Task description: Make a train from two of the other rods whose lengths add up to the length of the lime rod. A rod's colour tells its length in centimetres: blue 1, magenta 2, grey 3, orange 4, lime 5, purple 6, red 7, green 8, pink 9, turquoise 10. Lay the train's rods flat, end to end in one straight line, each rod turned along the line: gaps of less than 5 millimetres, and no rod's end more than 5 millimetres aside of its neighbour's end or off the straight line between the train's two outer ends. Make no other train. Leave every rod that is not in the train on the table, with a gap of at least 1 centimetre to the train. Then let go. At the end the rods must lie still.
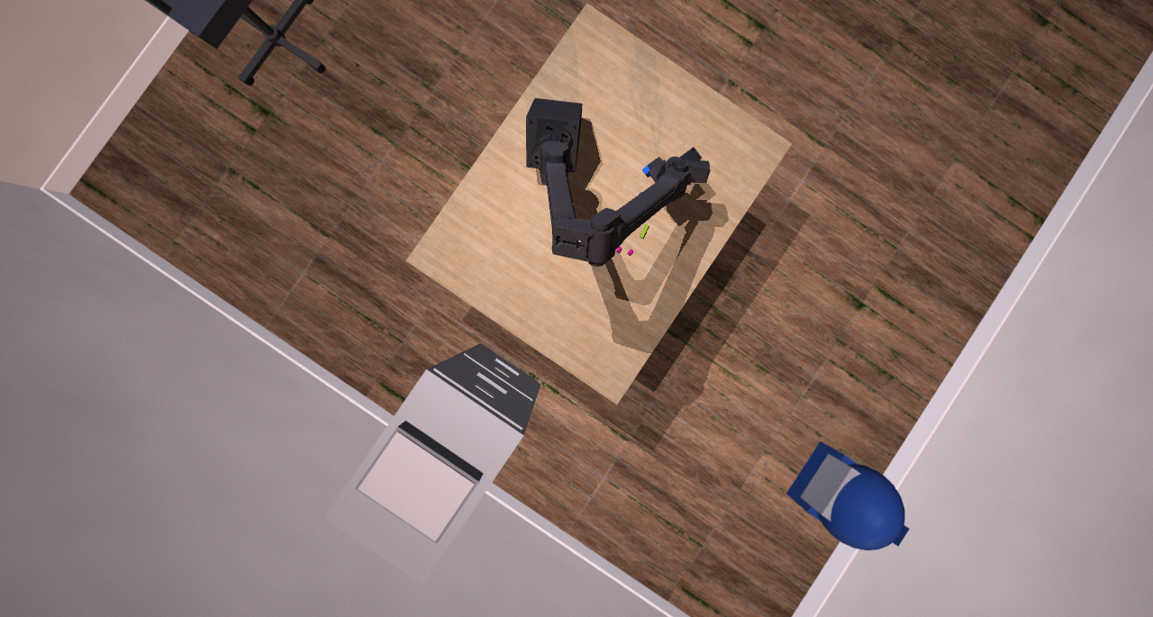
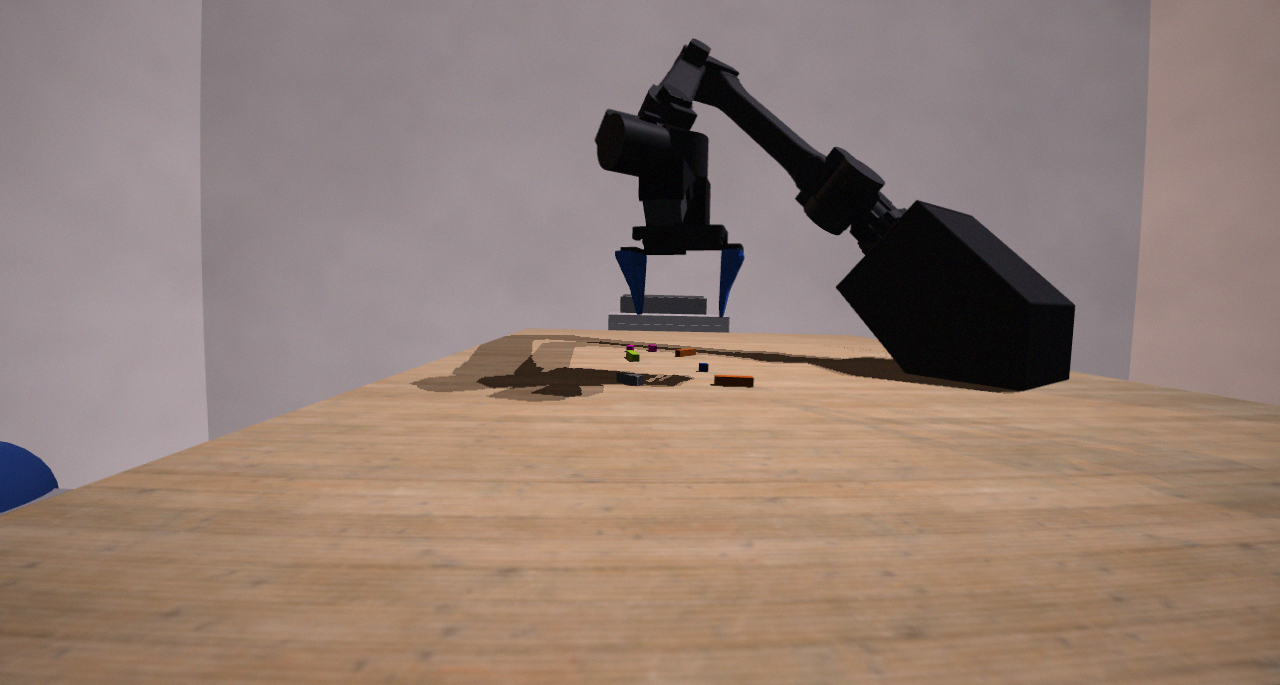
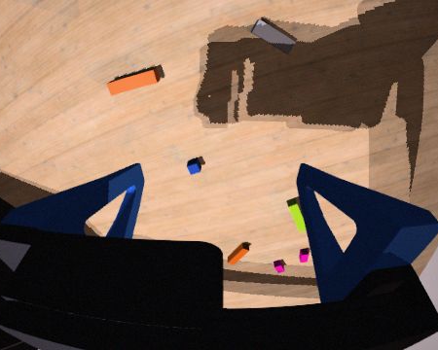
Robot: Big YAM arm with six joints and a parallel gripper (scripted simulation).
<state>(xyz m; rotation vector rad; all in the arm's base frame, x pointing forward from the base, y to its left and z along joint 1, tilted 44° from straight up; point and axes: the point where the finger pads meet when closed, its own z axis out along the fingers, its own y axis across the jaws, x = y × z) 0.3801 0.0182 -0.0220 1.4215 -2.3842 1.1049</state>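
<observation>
My gripper is now 4 cm past the blue rod, 2 cm to the left of it and 7 cm above it. Also, from my hand: grey rod 7 cm ahead, 4 cm to the left, 7 cm below; lime rod 1 cm ahead, 14 cm to the right, 7 cm below.
</observation>
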